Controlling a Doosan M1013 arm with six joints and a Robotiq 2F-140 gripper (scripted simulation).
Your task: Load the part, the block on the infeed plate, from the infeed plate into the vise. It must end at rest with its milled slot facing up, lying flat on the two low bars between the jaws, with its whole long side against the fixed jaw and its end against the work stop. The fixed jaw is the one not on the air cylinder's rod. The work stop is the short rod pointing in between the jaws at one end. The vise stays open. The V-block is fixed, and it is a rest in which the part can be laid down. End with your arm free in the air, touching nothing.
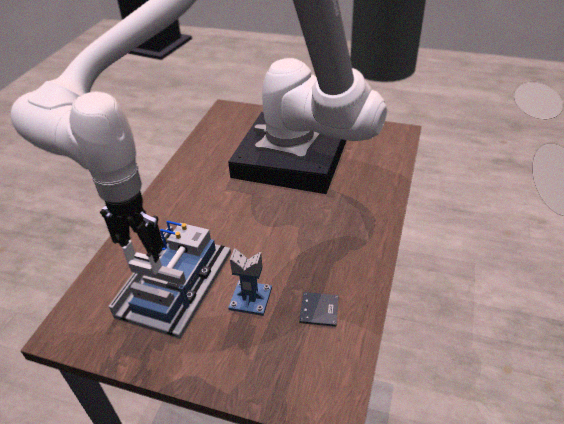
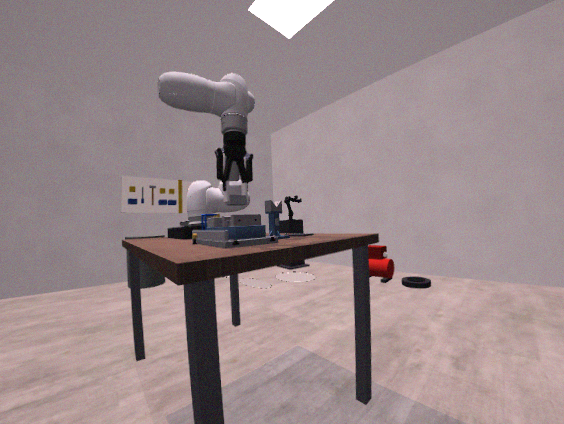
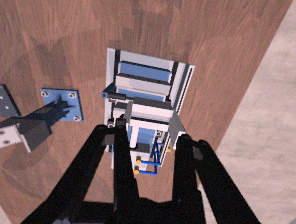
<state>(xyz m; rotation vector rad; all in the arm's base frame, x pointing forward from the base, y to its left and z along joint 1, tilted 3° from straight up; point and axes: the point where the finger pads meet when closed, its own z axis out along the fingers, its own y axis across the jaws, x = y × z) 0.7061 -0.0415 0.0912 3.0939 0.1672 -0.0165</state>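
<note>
My gripper is now 20 mm above the part. The rest, counted from my hand: fixed jaw 90 mm below, 30 mm ahead, 20 mm to the left; work stop 80 mm below, 70 mm to the left, 10 mm behind; moving jaw 90 mm below, 40 mm behind, 20 mm to the left.
</note>
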